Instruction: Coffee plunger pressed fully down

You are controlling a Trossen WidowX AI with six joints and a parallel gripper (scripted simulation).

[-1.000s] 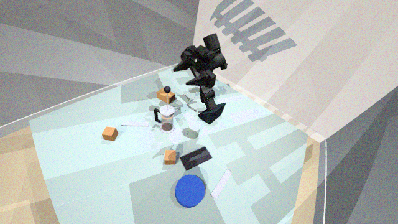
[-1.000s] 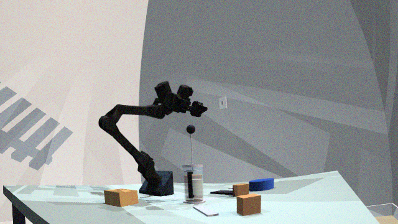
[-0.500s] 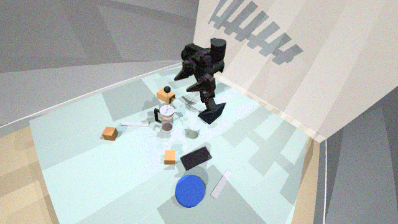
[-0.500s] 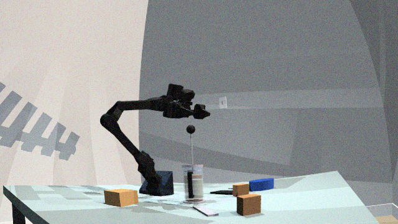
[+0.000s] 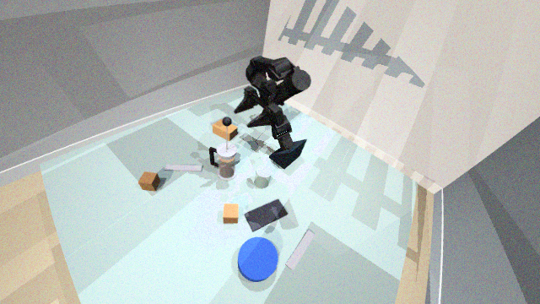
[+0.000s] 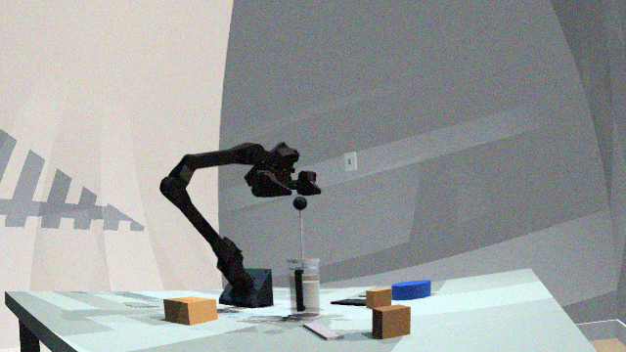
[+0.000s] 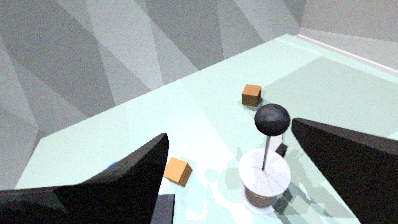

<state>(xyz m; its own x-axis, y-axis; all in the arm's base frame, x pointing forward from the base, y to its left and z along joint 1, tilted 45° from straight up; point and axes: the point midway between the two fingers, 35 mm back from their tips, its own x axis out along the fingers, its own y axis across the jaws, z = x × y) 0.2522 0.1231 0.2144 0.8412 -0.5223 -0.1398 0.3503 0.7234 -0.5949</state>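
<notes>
Now: the coffee press 2 cm ahead of my gripper tip, 6 cm to the right of it and 17 cm below it. Round my gripper tip: dark slab (4 cm ahead, 20 cm to the left, 30 cm below); then blue disc (19 cm ahead, 27 cm to the left, 28 cm below); then grey cup (6 cm behind, 9 cm to the left, 26 cm below).
</notes>
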